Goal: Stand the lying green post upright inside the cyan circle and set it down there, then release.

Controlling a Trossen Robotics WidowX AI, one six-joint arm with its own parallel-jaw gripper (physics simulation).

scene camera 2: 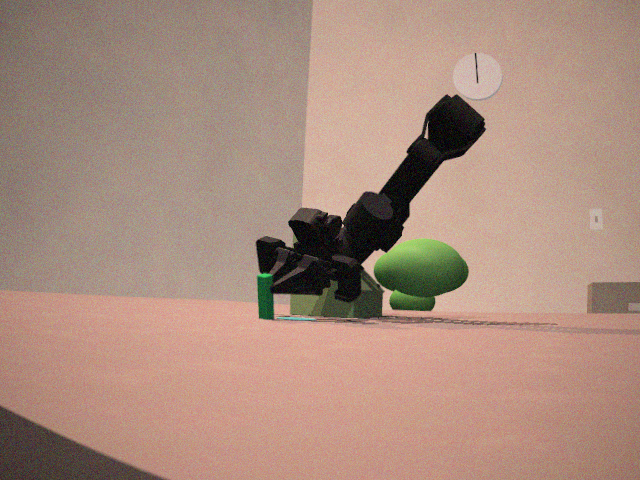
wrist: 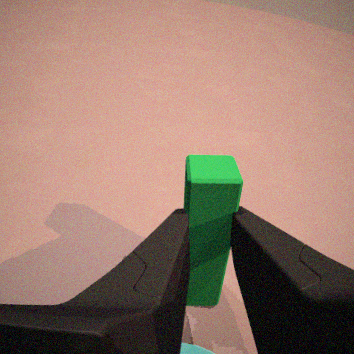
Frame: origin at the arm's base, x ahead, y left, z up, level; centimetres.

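Seen in the pictures: gripper, fingertip midpoint: (scene camera 2: pixel 266 289) (wrist: pixel 208 218).
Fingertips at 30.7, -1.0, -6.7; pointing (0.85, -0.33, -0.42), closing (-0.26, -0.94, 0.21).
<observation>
Offsets run from my fingertips to a thing's middle, as dx, dy, dz. "spot": to the spot under its first point. Level surfaces: height alone.
The green post @(-0.2, -0.1, -1.2) (scene camera 2: pixel 265 297) (wrist: pixel 210 235) is upright, with its lower end at or very near the table top. My gripper (scene camera 2: pixel 269 284) (wrist: pixel 208 218) is shut on the post, one finger on each side of its upper part. The cyan circle @(spot: -4.5, +2.7, -4.2) (scene camera 2: pixel 295 319) lies flat on the table, seen edge-on in the scene view, to the right of the post's foot. In the wrist view a part of the circle @(spot: -3.6, +0.6, -4.2) (wrist: pixel 196 349) shows at the bottom edge, apart from the post's foot; the rest is cut off or hidden by a finger.
A green faceted block (scene camera 2: pixel 369 303) stands behind the gripper and forearm. A rounded green object (scene camera 2: pixel 421 267) is to its right. The pink table @(dz -4.3) (scene camera 2: pixel 310 392) has its near edge at the lower left. The arm's shadow (wrist: pixel 95 250) falls left of the fingers in the wrist view.
</observation>
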